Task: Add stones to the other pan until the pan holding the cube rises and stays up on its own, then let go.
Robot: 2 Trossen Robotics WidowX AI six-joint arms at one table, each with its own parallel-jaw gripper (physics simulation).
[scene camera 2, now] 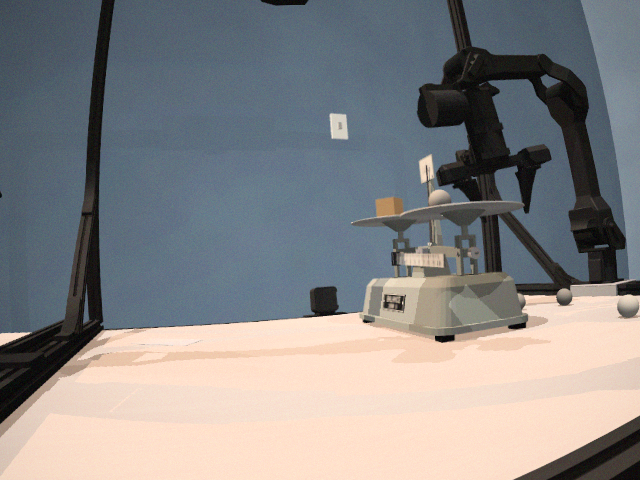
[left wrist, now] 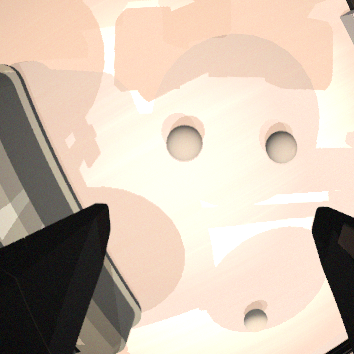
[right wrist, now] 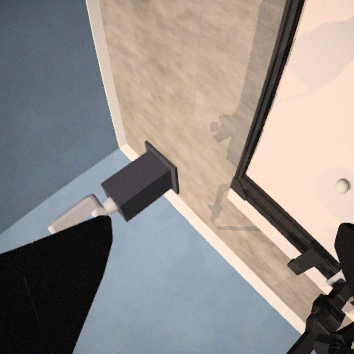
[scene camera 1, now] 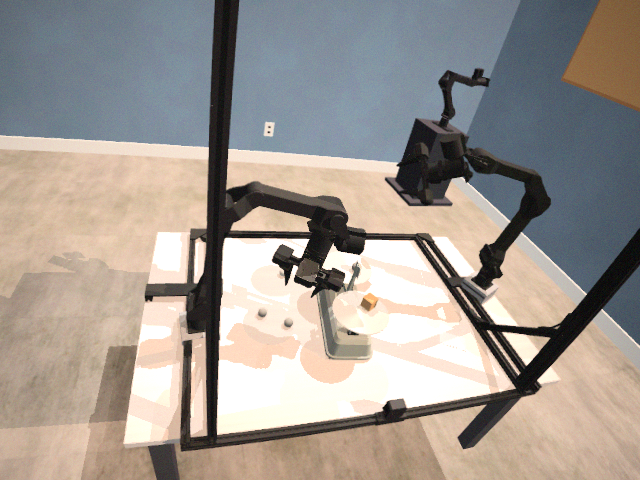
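Seen in the pictures: left gripper, fingertip midpoint: (scene camera 2: pixel 506 218) (left wrist: pixel 215 218) (scene camera 1: pixel 298 290); right gripper, fingertip midpoint: (right wrist: pixel 230 233) (scene camera 1: pixel 397 179); left arm's base, origin of the base link: (scene camera 2: pixel 603 282) (right wrist: pixel 344 287) (scene camera 1: pixel 199 323); right arm's base, origin of the base link: (scene camera 1: pixel 481 282).
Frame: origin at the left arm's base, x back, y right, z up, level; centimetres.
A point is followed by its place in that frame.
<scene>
The balance scale (scene camera 1: pixel 347 350) @(z 1.6, x -36.6, y 18.0 cm) (scene camera 2: pixel 439 304) @(z 1.9, x -49.4, y -4.7 cm) has an orange cube (scene camera 1: pixel 369 301) @(z 16.4, x -40.6, y 14.6 cm) (scene camera 2: pixel 388 206) @(z 15.1, x -42.7, y 12.3 cm) on one pan (scene camera 1: pixel 348 317) @(z 13.5, x -34.6, y 16.2 cm) (scene camera 2: pixel 368 222) @(z 13.3, x -43.6, y 16.5 cm). One stone (scene camera 2: pixel 439 197) @(z 13.9, x -46.2, y -2.6 cm) rests on the other pan (scene camera 2: pixel 493 207) @(z 12.1, x -42.3, y -7.5 cm). The beam looks nearly level; which pan is higher is hard to tell. Three loose stones lie on the table beside the scale: one stone (scene camera 1: pixel 288 322) @(z 0.2, x -24.2, y 4.3 cm) (left wrist: pixel 184 143) @(z 0.6, x -24.6, y 3.8 cm), a second stone (scene camera 1: pixel 262 312) @(z 0.2, x -17.8, y -0.7 cm) (left wrist: pixel 281 147) @(z 0.5, x -18.5, y -1.0 cm) and a third stone (scene camera 1: pixel 282 272) @(z 0.0, x -28.5, y -16.9 cm) (left wrist: pixel 256 318) @(z 0.0, x -28.8, y -16.7 cm). My left gripper (scene camera 1: pixel 300 289) @(z 12.5, x -25.3, y 4.1 cm) (left wrist: pixel 215 218) @(z 12.5, x -25.3, y 4.1 cm) is open and empty, above the table between scale and stones. My right gripper (scene camera 1: pixel 409 181) @(z 34.1, x -62.6, y -18.5 cm) (right wrist: pixel 230 233) @(z 34.1, x -62.6, y -18.5 cm) is open and empty, raised far from the scale.
A black frame (scene camera 1: pixel 310 430) @(z -2.2, x -20.7, y 34.7 cm) runs around the white table (scene camera 1: pixel 258 397) @(z -2.1, x -11.0, y 23.8 cm), with tall posts at its corners. A small black box (scene camera 1: pixel 395 408) @(z 3.2, x -40.5, y 37.4 cm) (scene camera 2: pixel 323 299) @(z 1.1, x -42.4, y 35.2 cm) sits on the frame's front rail. A dark pedestal (right wrist: pixel 139 185) with another arm stands on the floor beyond the table.
</scene>
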